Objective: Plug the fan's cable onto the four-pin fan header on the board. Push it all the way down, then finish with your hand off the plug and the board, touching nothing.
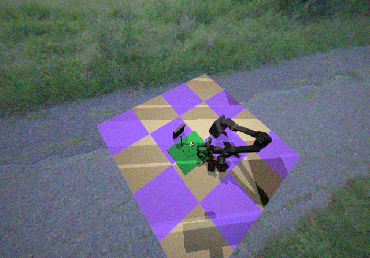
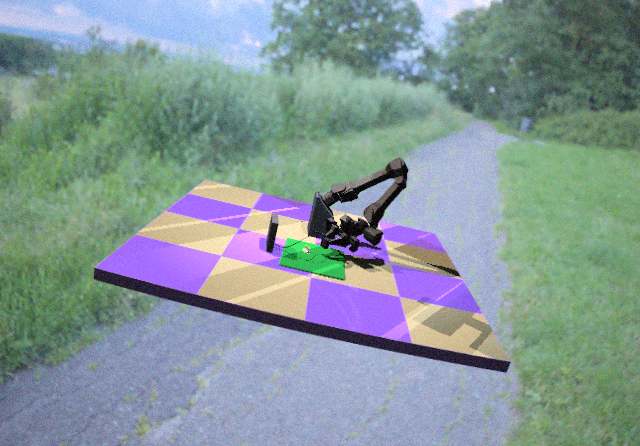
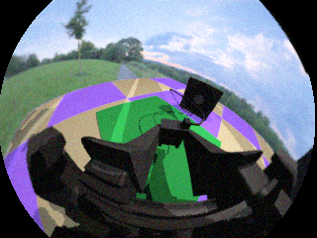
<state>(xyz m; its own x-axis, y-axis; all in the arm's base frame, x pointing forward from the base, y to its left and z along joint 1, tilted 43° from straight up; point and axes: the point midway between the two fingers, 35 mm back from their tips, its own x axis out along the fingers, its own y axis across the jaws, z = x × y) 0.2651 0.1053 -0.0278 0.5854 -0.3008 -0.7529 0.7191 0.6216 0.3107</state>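
Now: the green board 40 mm ahead of my gripper tip, 30 mm to the right of it and 80 mm below it. The rest, counted from my gripper tip: white fan header (60 mm to the right, 60 mm below); dark plug (10 mm below); black fan (30 mm ahead, 200 mm to the right, 10 mm below).
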